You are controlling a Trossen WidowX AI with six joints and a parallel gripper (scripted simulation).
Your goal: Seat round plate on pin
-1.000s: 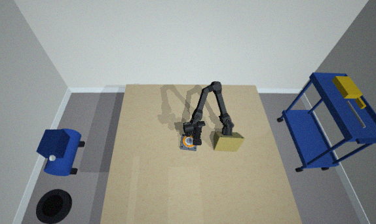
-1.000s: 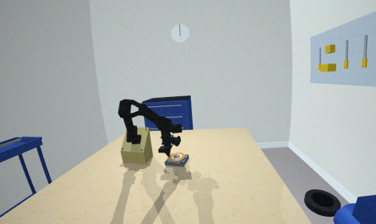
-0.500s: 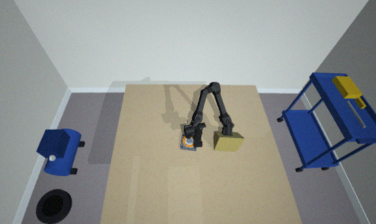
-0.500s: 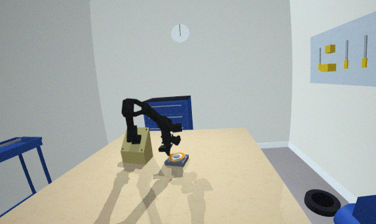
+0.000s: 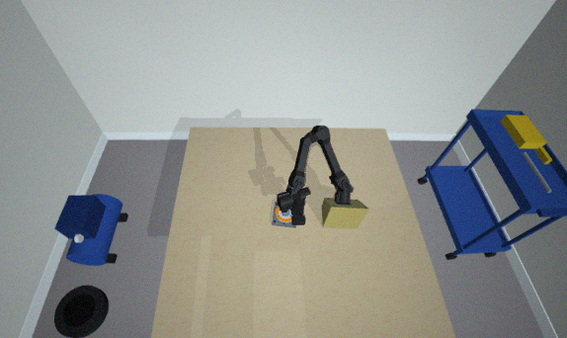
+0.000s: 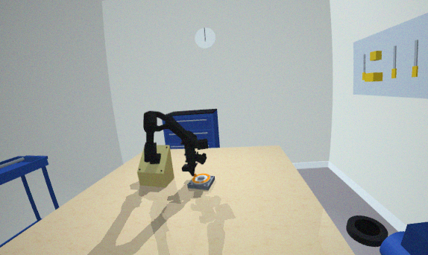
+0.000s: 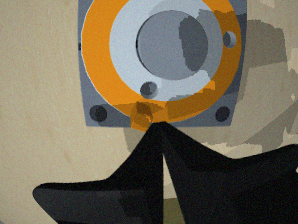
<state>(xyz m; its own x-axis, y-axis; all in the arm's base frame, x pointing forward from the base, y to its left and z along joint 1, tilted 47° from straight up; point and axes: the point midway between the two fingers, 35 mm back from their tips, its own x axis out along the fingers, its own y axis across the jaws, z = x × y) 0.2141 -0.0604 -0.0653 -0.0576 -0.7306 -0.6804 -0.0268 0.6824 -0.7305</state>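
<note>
My gripper tip is 50 mm short of the square grey base, 10 mm to the left of it and 20 mm above it.
</note>
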